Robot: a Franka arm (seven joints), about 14 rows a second.
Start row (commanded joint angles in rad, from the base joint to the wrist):
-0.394 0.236 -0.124 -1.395 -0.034 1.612 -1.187
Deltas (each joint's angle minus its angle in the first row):
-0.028 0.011 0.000 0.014 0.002 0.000 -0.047
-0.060 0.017 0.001 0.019 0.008 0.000 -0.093
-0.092 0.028 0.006 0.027 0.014 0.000 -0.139
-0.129 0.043 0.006 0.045 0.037 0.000 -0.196
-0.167 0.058 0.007 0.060 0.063 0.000 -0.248
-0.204 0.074 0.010 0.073 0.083 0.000 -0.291
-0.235 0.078 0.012 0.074 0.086 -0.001 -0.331
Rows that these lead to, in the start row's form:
-0.422 0.247 -0.124 -1.381 -0.032 1.612 -1.234
-0.454 0.253 -0.123 -1.376 -0.026 1.612 -1.280
-0.486 0.264 -0.118 -1.368 -0.020 1.612 -1.326
-0.523 0.279 -0.118 -1.350 0.003 1.612 -1.383
-0.561 0.294 -0.117 -1.335 0.029 1.612 -1.435
-0.598 0.310 -0.114 -1.322 0.049 1.612 -1.478
-0.629 0.314 -0.112 -1.321 0.052 1.611 -1.518

